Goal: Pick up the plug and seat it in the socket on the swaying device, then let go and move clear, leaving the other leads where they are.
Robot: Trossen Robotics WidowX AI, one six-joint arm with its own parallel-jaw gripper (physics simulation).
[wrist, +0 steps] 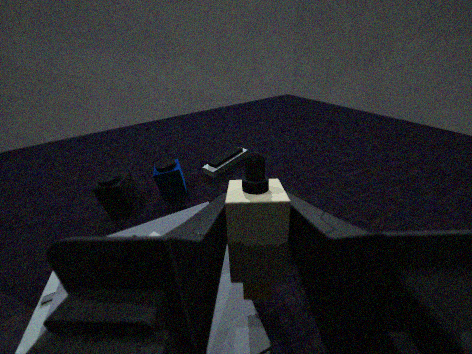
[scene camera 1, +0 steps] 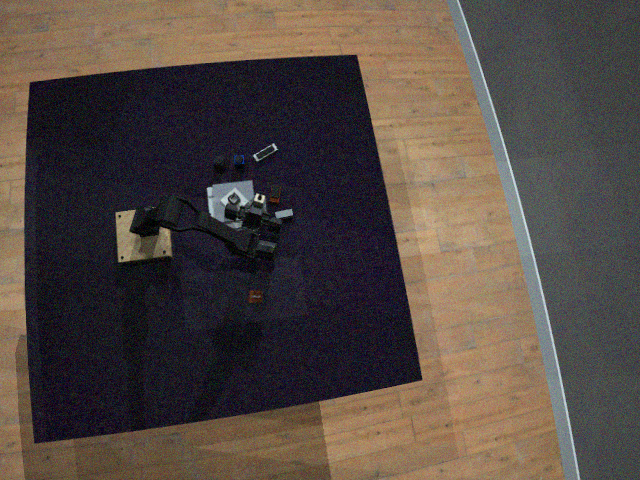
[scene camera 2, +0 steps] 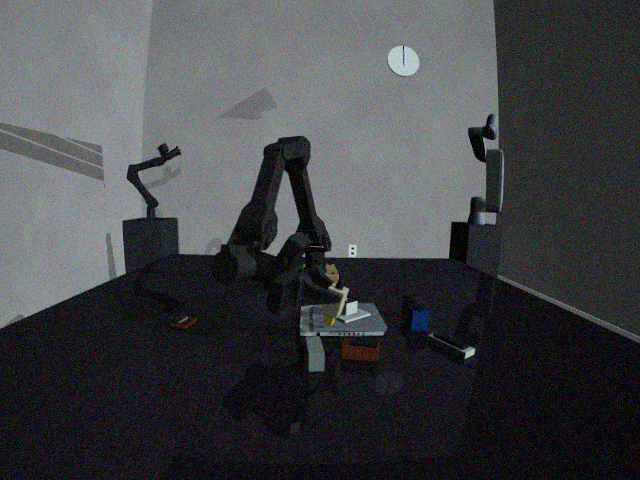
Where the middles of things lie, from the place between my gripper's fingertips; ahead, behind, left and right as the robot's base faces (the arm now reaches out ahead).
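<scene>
Gripper 1 cm past the plug (wrist: 257,208), 1 cm left of it, 1 cm above it. From my hand: grey lead (scene camera 2: 313,354), 7 cm ahead, 6 cm to the right, 7 cm below; device (scene camera 2: 357,319), 10 cm behind, 1 cm to the left, 6 cm below. Plug nearest to my gripper of the things named here, going by their middles.
</scene>
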